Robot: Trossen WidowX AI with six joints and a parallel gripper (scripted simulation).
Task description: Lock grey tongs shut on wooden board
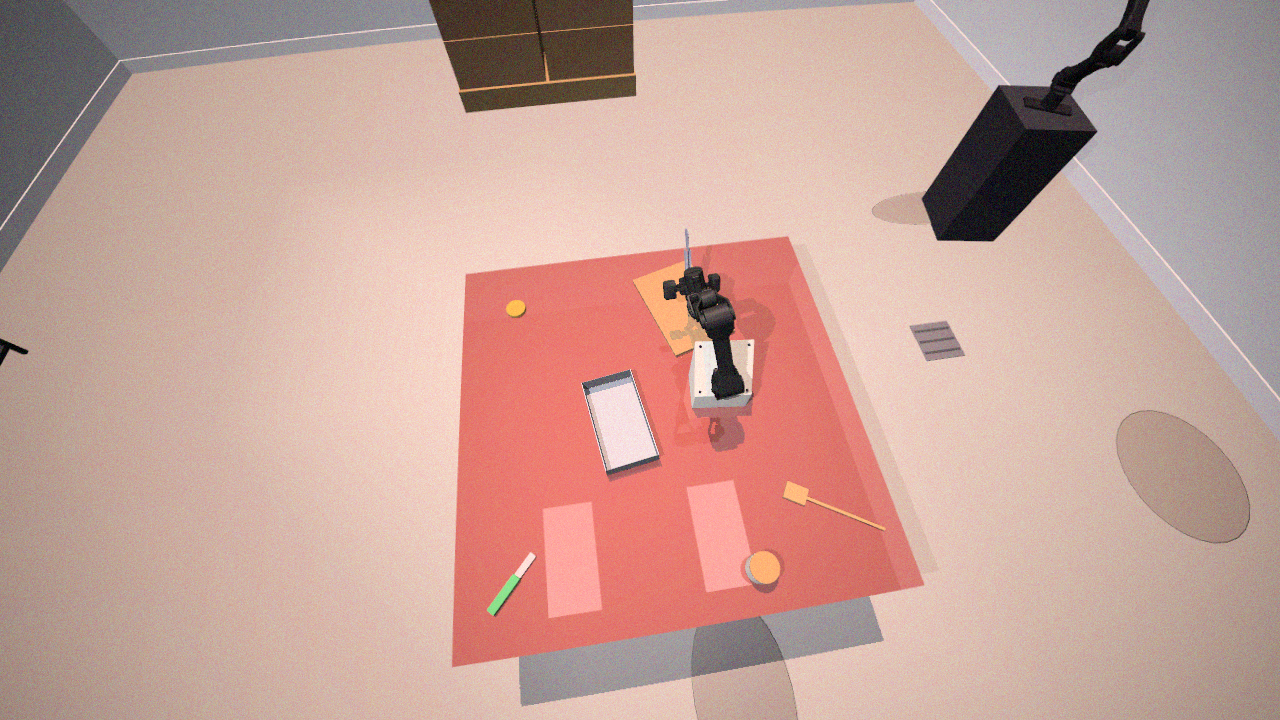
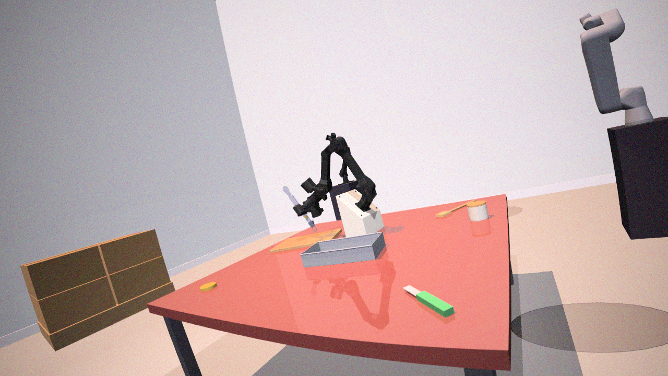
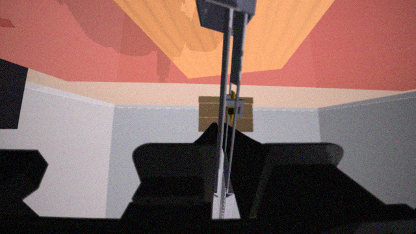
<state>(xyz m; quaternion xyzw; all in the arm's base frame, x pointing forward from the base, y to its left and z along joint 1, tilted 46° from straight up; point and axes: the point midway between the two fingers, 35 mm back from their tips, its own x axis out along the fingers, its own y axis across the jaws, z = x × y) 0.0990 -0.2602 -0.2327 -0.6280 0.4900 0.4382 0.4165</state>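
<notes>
Now: the wooden board 20 mm to the left of my gripper tip and 150 mm below it. The rest, counted from my gripper tip: green-handled tool (490 mm ahead, 940 mm to the left, 150 mm below); then orange disc (620 mm ahead, 40 mm to the left, 140 mm below); then grey roasting tin (220 mm ahead, 480 mm to the left, 130 mm below).
</notes>
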